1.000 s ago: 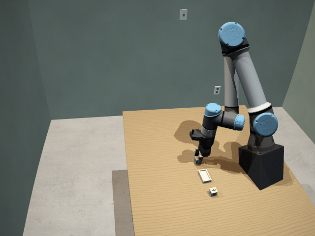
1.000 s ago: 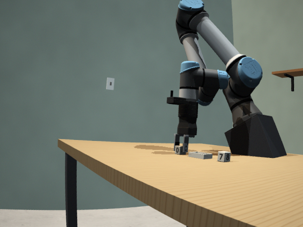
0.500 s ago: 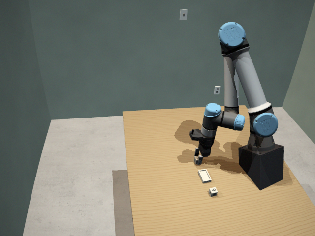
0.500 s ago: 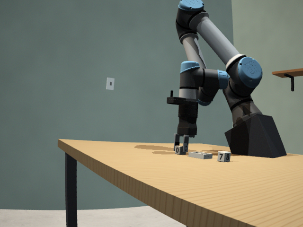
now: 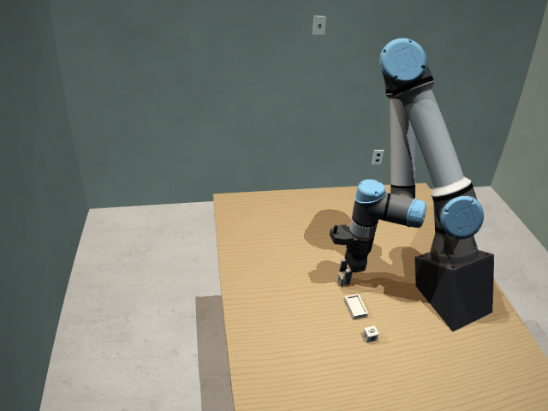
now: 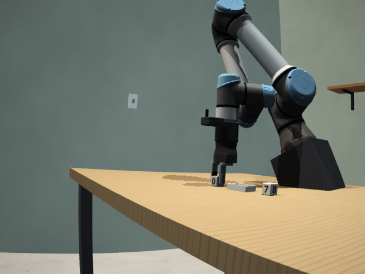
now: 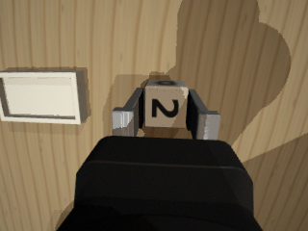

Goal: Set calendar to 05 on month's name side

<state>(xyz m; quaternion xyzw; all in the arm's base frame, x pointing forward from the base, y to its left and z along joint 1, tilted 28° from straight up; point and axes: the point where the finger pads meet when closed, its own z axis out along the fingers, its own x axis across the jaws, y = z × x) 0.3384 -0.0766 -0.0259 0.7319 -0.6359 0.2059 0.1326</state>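
The small calendar tray lies 11 cm to the left of my hand, 2 cm below it and 1 cm behind it.
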